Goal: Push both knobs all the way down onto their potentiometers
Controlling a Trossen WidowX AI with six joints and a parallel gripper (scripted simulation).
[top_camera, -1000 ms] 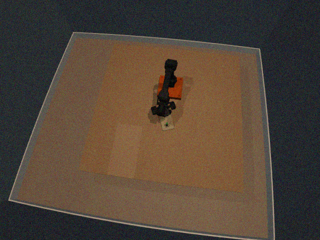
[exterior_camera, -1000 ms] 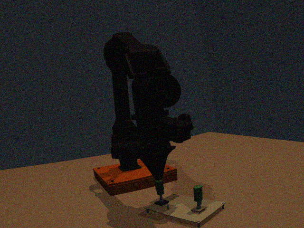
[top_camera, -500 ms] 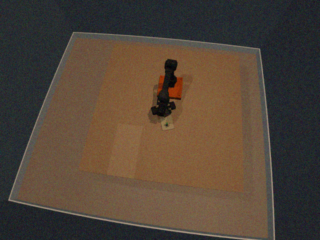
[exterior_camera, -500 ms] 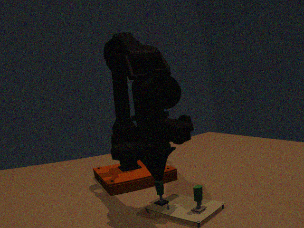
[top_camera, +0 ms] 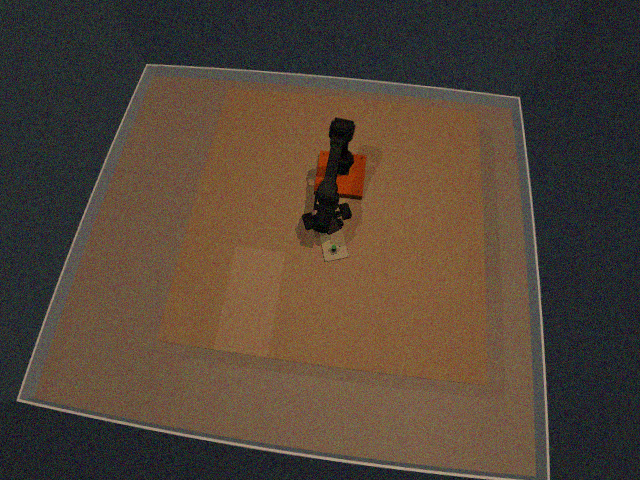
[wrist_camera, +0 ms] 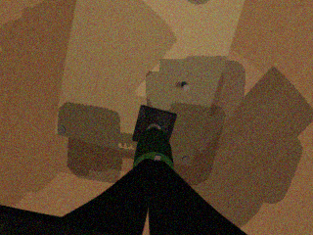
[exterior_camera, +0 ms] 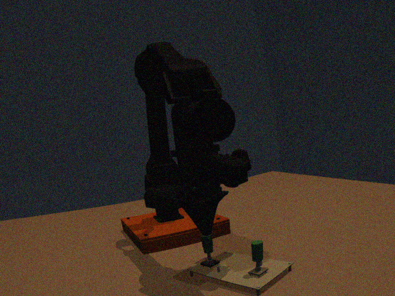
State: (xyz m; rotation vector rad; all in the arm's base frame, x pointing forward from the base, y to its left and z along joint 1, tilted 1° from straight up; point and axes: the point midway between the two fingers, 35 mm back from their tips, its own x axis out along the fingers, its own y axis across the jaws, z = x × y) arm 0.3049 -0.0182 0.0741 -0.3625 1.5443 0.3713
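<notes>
Right now my gripper tip is 10 mm above the green knob.
</notes>
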